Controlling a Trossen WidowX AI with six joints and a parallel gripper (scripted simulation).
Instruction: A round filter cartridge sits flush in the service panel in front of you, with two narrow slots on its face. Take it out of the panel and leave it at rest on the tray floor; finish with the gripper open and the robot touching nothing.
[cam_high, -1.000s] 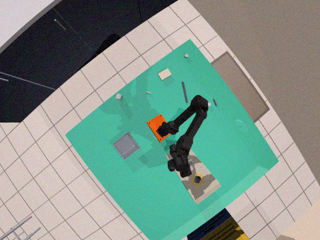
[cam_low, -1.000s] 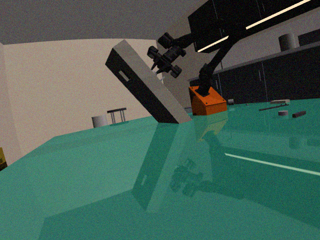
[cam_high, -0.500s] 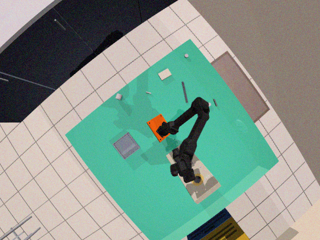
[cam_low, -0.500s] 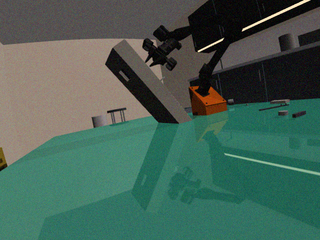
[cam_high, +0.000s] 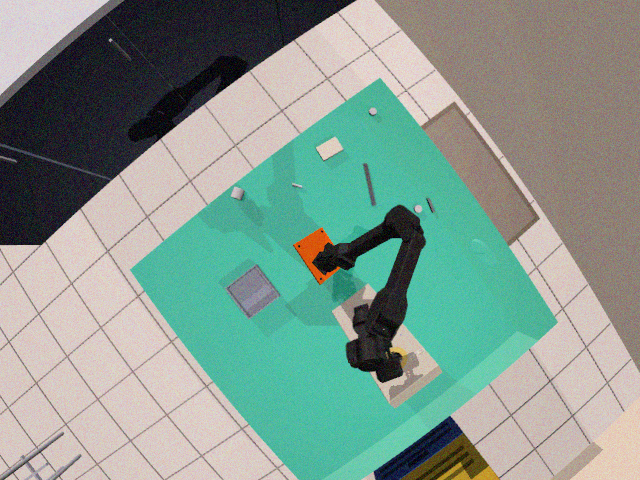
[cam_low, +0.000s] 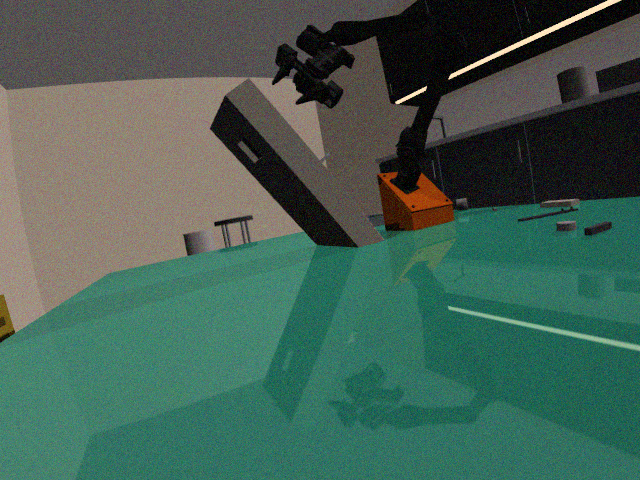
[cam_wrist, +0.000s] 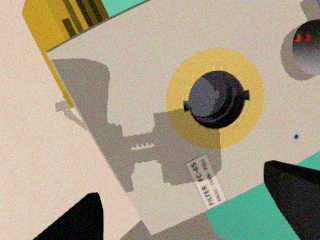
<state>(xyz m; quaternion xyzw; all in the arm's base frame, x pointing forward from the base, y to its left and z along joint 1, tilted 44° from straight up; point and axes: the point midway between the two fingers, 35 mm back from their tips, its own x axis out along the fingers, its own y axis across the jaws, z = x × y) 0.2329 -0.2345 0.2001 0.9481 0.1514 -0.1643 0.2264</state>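
Now: the round grey filter cartridge 20 mm behind my gripper tip and 160 mm below it. Also, from my gripper tip: beige block: 600 mm behind, 360 mm to the left, 350 mm below; then grey service panel: 20 mm ahead, 180 mm below; then grey square tray: 410 mm behind, 230 mm to the right, 350 mm below.
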